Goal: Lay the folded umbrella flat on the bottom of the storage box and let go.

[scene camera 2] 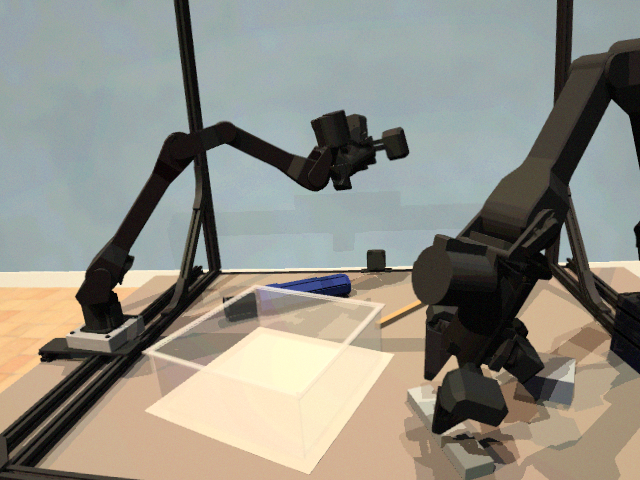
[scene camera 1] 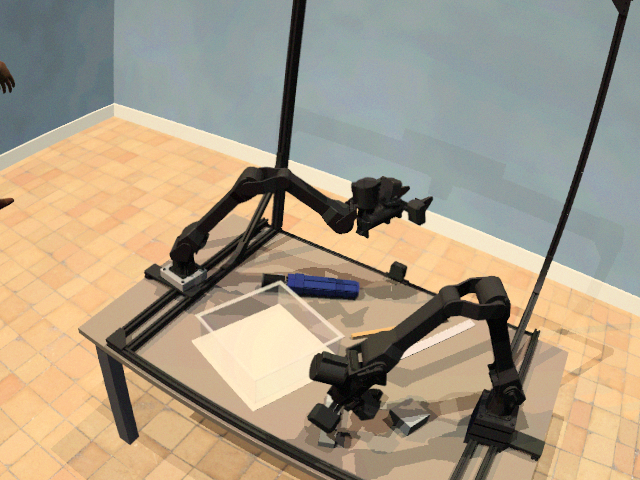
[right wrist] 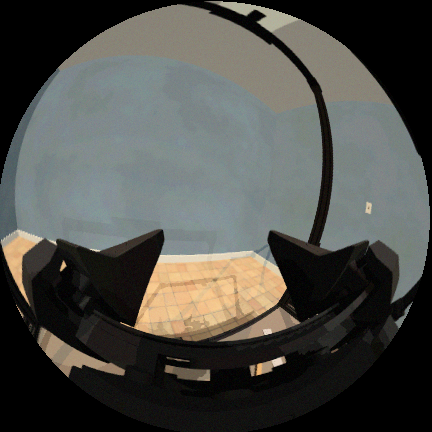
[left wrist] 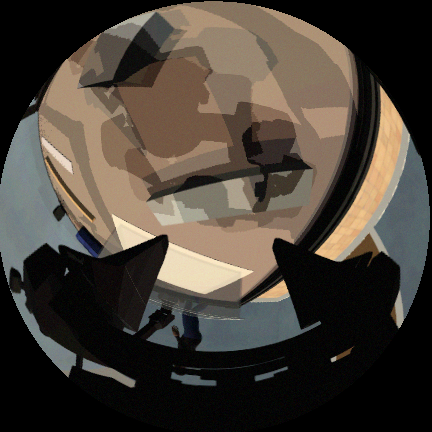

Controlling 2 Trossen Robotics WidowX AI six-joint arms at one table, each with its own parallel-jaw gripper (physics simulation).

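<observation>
The folded umbrella (scene camera 1: 323, 286) (scene camera 2: 320, 285) (left wrist: 89, 243), blue with a black handle, lies on the table behind the storage box. The clear-walled storage box (scene camera 1: 237, 299) (scene camera 2: 222, 373) has a white rim and a cream bottom. Part of the umbrella shows through its walls in scene camera 2. My left gripper (scene camera 1: 346, 419) (scene camera 2: 467, 397) (left wrist: 222, 242) is open and empty, low over a long pale block, in front and to the right of the box. My right gripper (scene camera 1: 417, 195) (scene camera 2: 379, 135) (right wrist: 216, 235) is open and empty, high above the back of the table.
The long pale block (scene camera 2: 467, 457) (left wrist: 235, 200) lies right of the box. A second grey-white block (scene camera 1: 409, 415) (scene camera 2: 553, 384) (left wrist: 135, 50) lies farther right. An orange-brown stick (scene camera 1: 371, 332) (scene camera 2: 400, 314) and a white strip (scene camera 1: 439, 338) lie toward the back right.
</observation>
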